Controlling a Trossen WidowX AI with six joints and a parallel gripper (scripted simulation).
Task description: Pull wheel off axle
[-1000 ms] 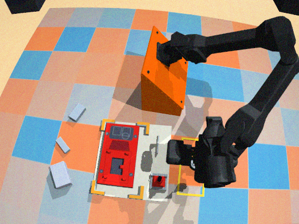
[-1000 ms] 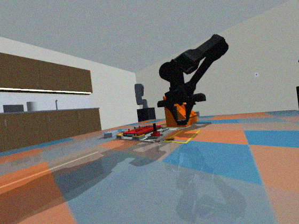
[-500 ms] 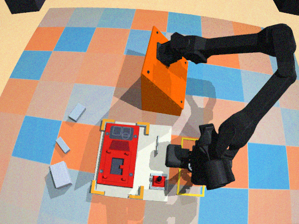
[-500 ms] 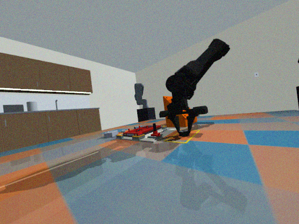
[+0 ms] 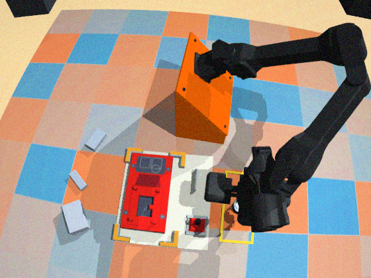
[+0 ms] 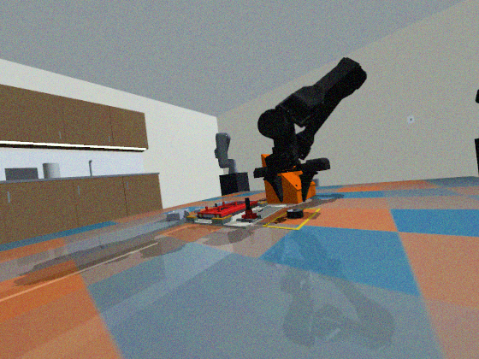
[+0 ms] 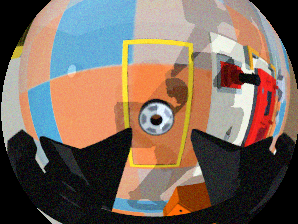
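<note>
Now: gripper tip 1 cm short of the wheel and 3 cm above it. Round my gripper tip: upright axle (6 cm ahead, 10 cm to the right).
</note>
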